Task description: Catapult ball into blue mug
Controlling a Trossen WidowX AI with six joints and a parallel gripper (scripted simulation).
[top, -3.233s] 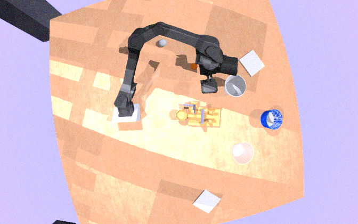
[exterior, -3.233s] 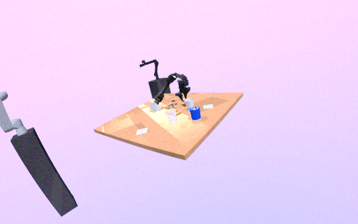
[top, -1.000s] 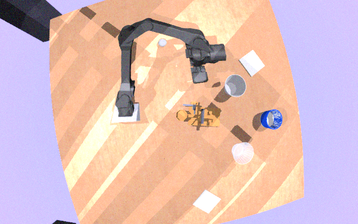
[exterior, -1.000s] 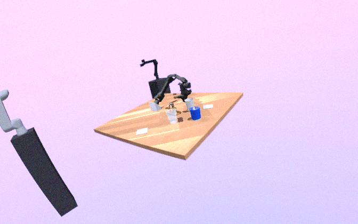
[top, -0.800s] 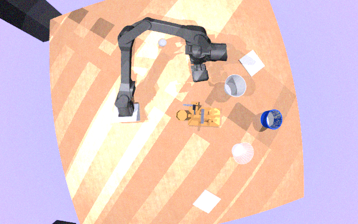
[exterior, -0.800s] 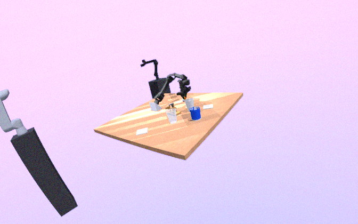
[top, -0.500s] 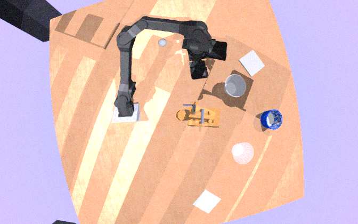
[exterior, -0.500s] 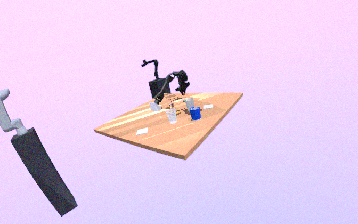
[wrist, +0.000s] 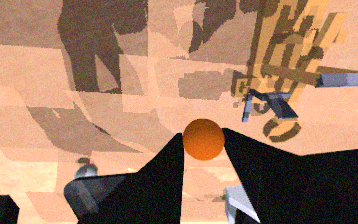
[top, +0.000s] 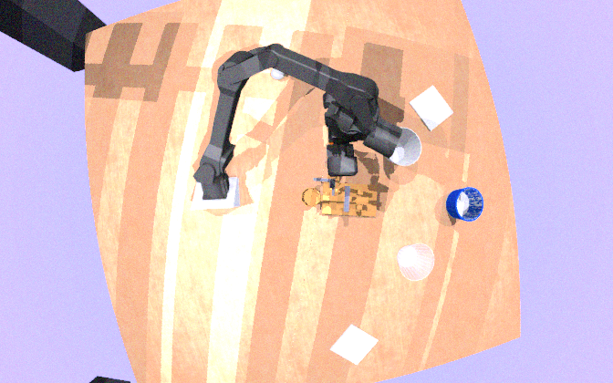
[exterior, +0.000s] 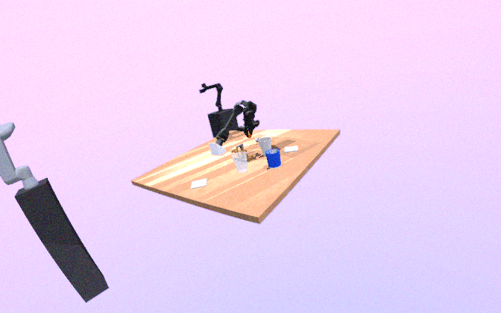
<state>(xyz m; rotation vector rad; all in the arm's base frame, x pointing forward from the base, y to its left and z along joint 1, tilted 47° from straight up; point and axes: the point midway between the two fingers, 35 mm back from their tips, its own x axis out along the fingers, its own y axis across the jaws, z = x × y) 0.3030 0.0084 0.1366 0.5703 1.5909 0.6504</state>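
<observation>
The wooden catapult is 12 cm to the right of my gripper tip and 7 cm below it. Also, from my gripper tip: grey ball (13 cm behind, 21 cm to the left, 10 cm below); then translucent white cup (20 cm ahead, 30 cm to the right, 9 cm below); then orange ball (1 cm above).
</observation>
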